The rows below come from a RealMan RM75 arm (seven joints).
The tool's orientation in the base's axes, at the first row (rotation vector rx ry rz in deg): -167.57, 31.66, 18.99
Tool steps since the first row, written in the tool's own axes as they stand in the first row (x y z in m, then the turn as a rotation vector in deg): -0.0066, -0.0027, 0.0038, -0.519, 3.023, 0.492; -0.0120, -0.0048, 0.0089, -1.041, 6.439, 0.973; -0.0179, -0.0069, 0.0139, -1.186, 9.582, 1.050; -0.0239, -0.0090, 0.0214, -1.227, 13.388, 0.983; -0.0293, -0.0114, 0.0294, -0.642, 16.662, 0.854; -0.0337, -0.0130, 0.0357, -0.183, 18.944, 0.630; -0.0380, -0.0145, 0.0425, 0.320, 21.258, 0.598; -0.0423, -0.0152, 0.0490, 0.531, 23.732, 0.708; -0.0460, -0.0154, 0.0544, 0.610, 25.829, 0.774; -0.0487, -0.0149, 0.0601, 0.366, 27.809, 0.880
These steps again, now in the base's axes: -0.0057, 0.0054, -0.0018, -1.696, -2.518, -0.658; -0.0108, 0.0102, -0.0052, -3.540, -5.399, -1.345; -0.0163, 0.0150, -0.0084, -4.864, -8.231, -1.706; -0.0224, 0.0204, -0.0139, -6.314, -11.737, -2.020; -0.0279, 0.0259, -0.0201, -6.986, -14.978, -2.372; -0.0324, 0.0301, -0.0250, -7.382, -17.279, -2.500; -0.0371, 0.0342, -0.0303, -7.786, -19.589, -2.828; -0.0419, 0.0375, -0.0355, -8.542, -21.921, -3.238; -0.0462, 0.0399, -0.0398, -9.268, -23.869, -3.535; -0.0499, 0.0414, -0.0447, -10.251, -25.590, -3.781
